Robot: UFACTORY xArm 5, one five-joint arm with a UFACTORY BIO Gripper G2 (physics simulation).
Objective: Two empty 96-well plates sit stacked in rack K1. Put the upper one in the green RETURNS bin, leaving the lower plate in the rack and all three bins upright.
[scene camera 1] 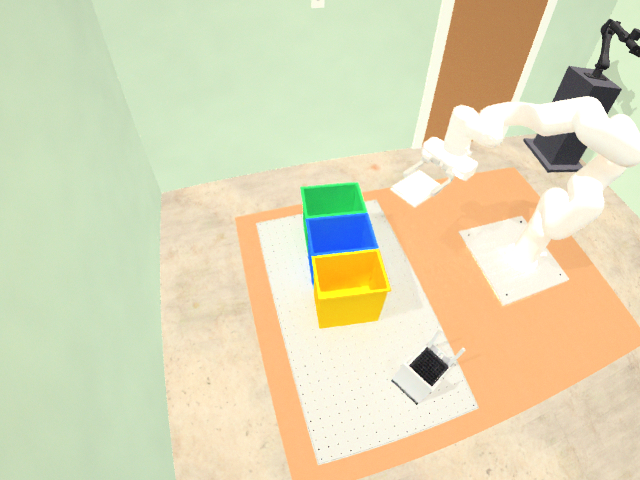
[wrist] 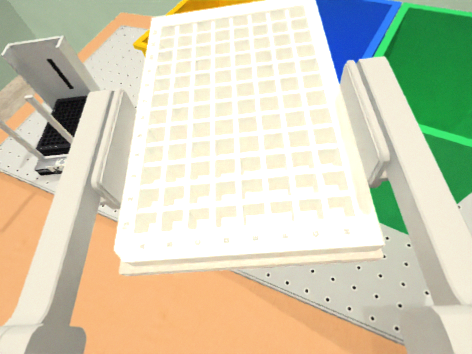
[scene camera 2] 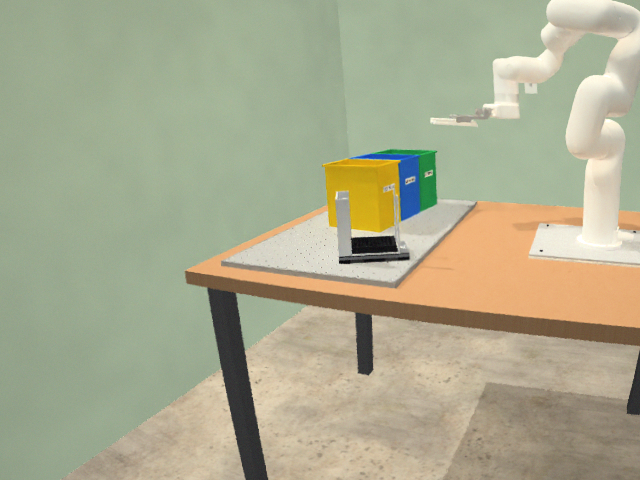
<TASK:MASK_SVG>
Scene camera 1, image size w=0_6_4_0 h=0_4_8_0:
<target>my gripper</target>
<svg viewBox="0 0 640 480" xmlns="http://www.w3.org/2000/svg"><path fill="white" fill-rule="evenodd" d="M437 137L432 137L424 142L421 161L403 172L403 177L407 178L414 174L416 169L425 162L427 164L432 162L437 166L440 165L441 169L446 171L445 175L449 178L443 184L436 186L430 191L429 196L432 197L453 181L454 176L467 181L474 175L478 165L477 161L467 155L459 157L447 153L443 148L444 141Z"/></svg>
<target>green bin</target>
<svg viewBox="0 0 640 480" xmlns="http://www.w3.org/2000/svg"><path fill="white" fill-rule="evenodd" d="M358 182L300 187L307 252L308 233L305 219L367 213Z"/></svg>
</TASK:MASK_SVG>
